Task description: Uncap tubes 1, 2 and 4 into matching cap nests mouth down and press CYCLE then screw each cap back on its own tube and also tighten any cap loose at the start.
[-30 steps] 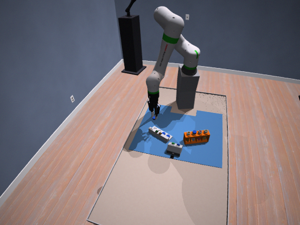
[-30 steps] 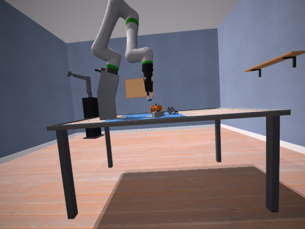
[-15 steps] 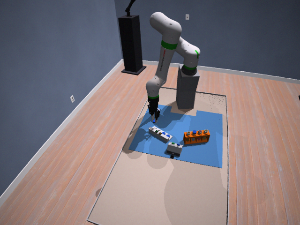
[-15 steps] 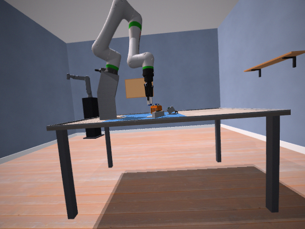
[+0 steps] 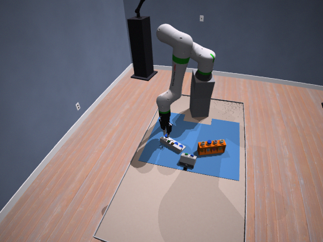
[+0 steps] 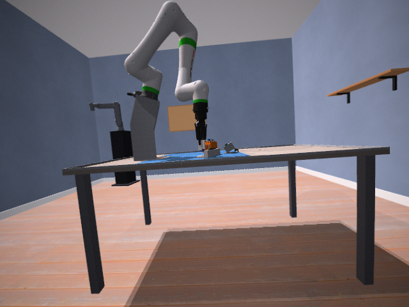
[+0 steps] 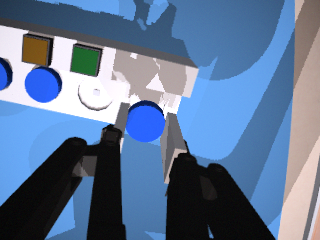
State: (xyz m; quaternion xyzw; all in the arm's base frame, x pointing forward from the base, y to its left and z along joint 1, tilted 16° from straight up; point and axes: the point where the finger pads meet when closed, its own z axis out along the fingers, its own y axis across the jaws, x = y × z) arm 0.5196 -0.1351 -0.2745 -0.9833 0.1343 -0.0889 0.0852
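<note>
My hand is 140 mm short of the blue key, 280 mm to the right of it and 10 mm above it. Also, from my hand: green key 140 mm ahead, 240 mm to the left, 10 mm below; small sloping desk 160 mm ahead, 260 mm to the left, 30 mm below.
</note>
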